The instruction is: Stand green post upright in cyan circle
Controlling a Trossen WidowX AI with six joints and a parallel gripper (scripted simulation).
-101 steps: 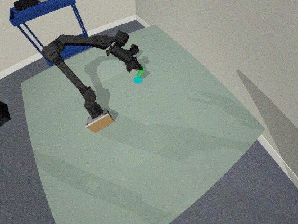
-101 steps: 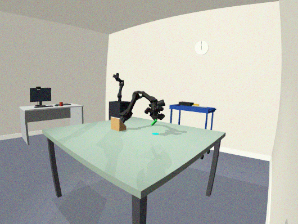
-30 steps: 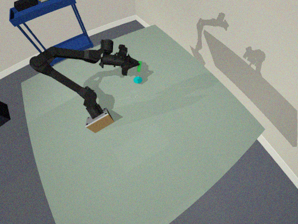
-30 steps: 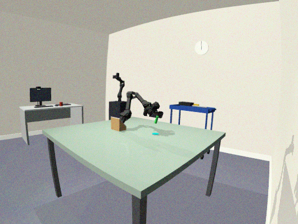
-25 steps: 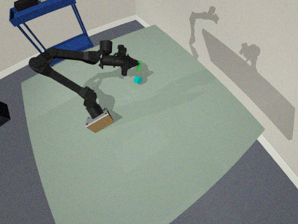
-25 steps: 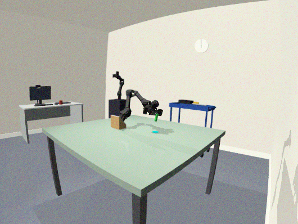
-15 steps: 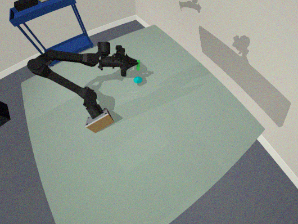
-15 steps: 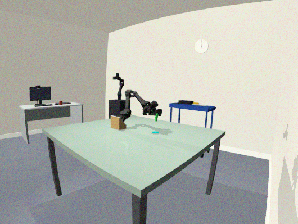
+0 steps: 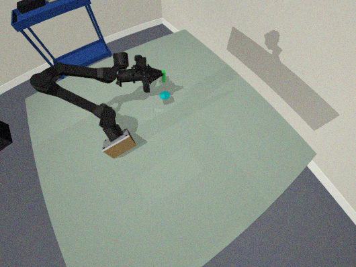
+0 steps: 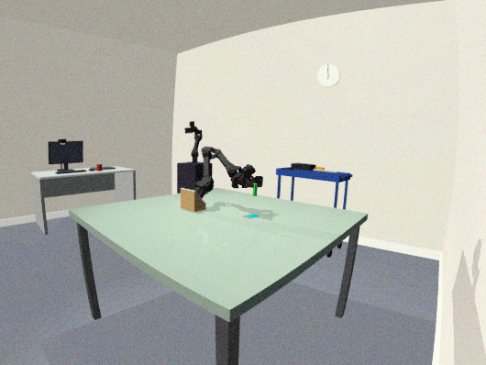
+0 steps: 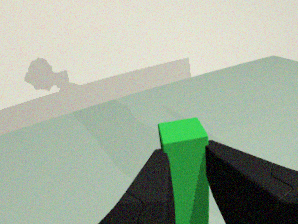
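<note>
The cyan circle lies 17 cm below my gripper tip. The rest, counted from my gripper tip: green post: 2 cm below.
</note>
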